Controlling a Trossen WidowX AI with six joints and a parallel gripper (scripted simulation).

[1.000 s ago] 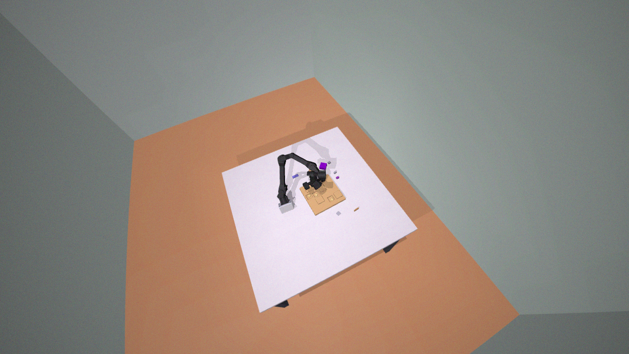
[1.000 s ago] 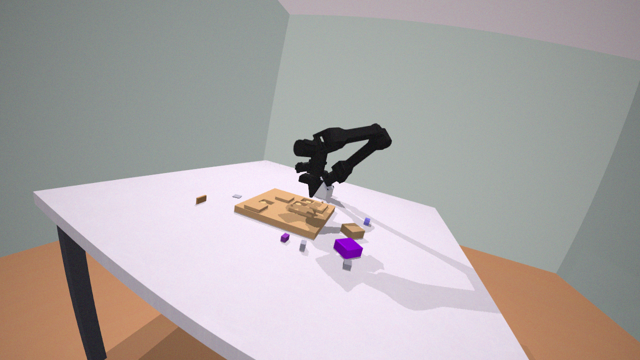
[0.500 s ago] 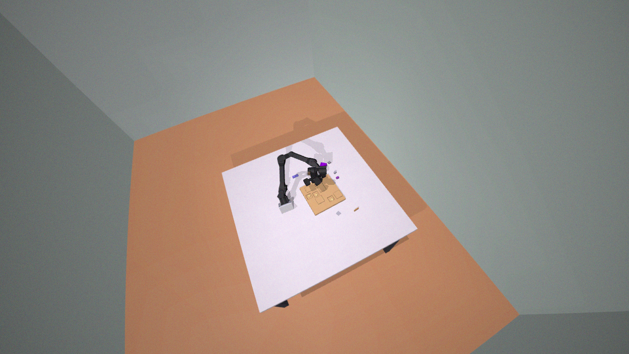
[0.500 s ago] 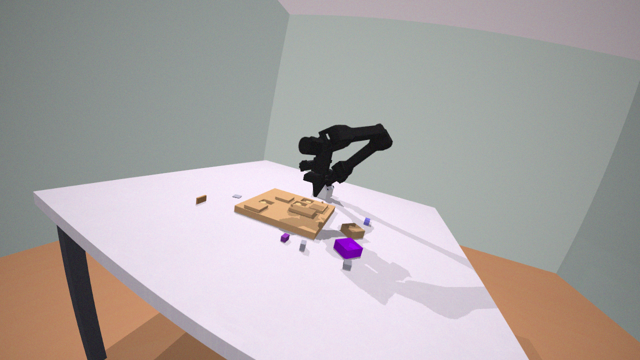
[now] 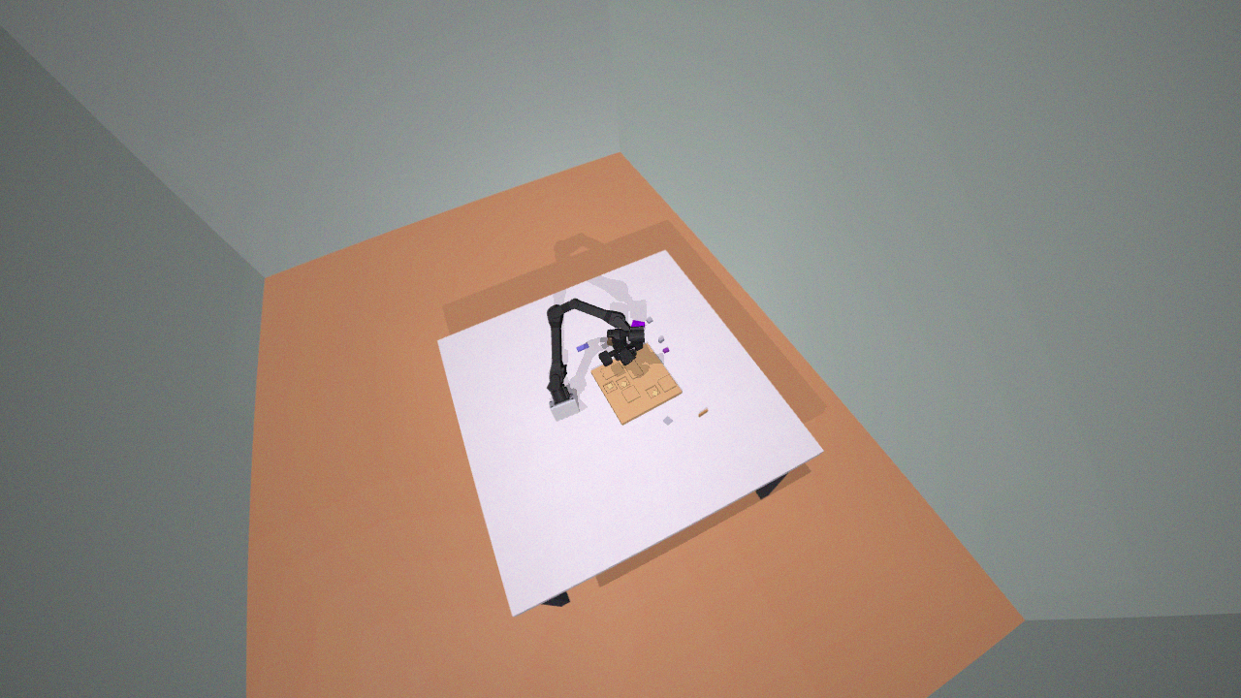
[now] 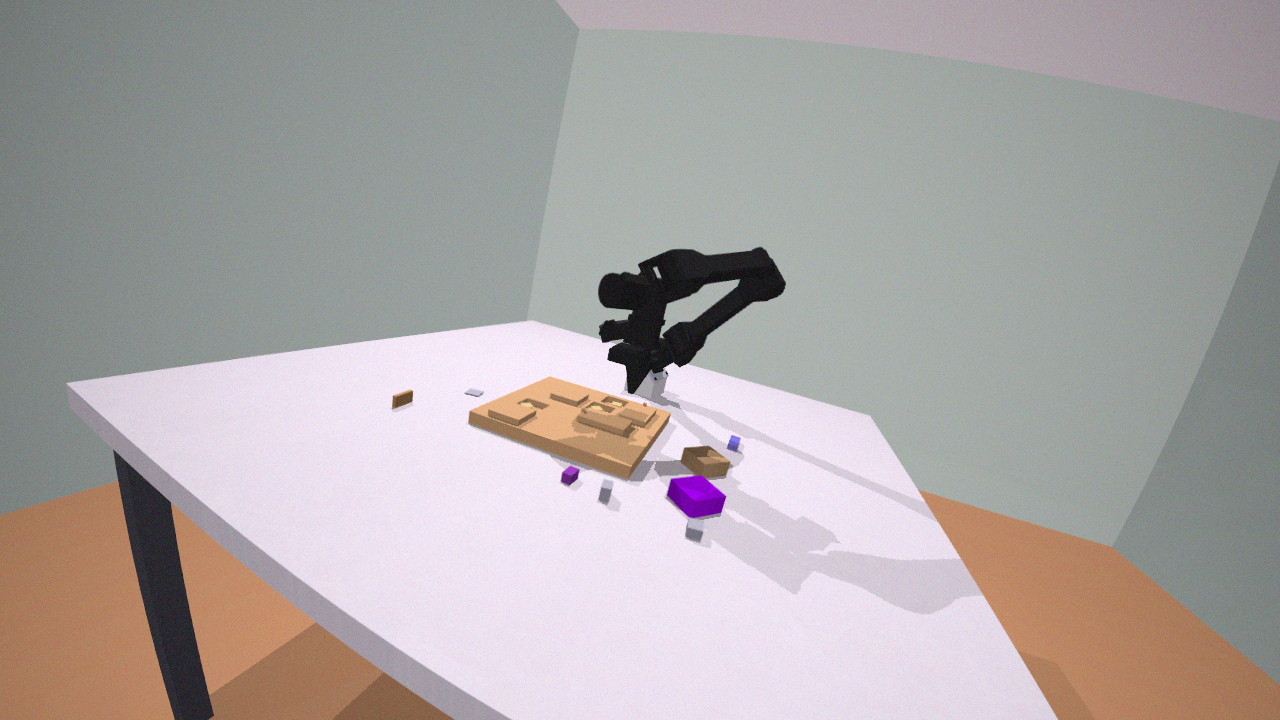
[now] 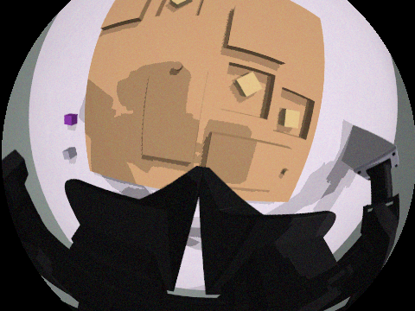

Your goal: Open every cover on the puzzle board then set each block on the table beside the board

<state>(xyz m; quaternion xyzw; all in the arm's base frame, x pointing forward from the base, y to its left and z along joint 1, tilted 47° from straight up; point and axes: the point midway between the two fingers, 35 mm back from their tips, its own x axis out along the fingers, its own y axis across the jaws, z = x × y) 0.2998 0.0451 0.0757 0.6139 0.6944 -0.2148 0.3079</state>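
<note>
Right now the small purple cube is 220 mm ahead of my gripper tip, 30 mm to the left of it and 70 mm below it. From my gripper tip the other things lie so: large purple block 140 mm ahead, 190 mm to the left, 70 mm below; then blue piece 140 mm behind, 190 mm to the left, 80 mm below; then brown box 20 mm ahead, 170 mm to the left, 70 mm below.
</note>
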